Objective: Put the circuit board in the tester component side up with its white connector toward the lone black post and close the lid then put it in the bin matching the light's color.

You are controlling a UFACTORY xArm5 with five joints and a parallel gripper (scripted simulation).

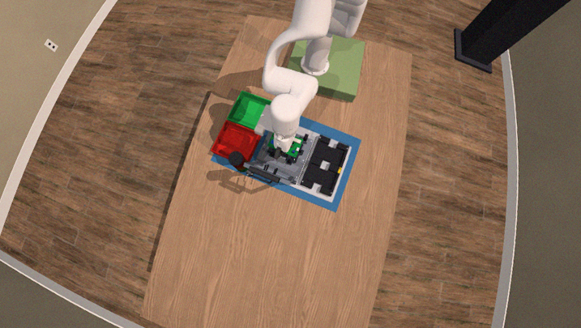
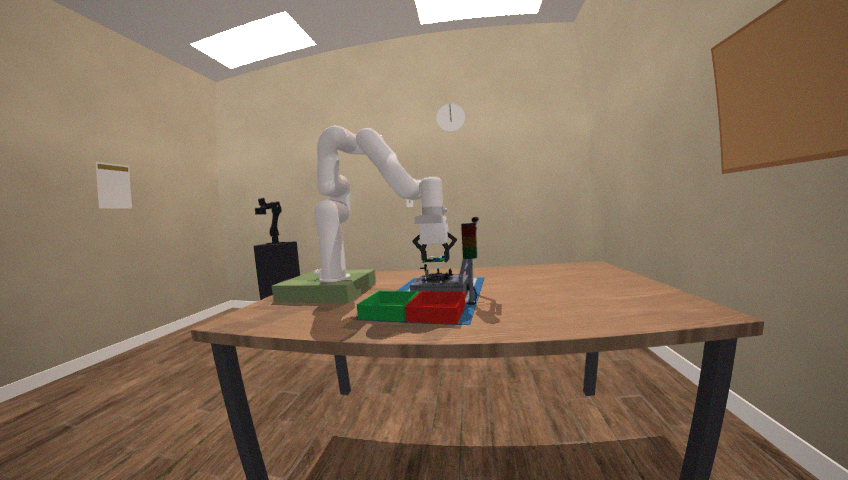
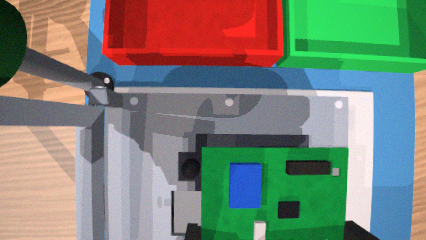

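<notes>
The clear lid lies 12 cm ahead of my hand, 5 cm above it and 1 cm to the right of it. Also, from my hand: green circuit board (right at my hand); then red bin (20 cm to the right, 12 cm below, 3 cm ahead); then green bin (19 cm to the right, 12 cm below, 12 cm behind).
</notes>
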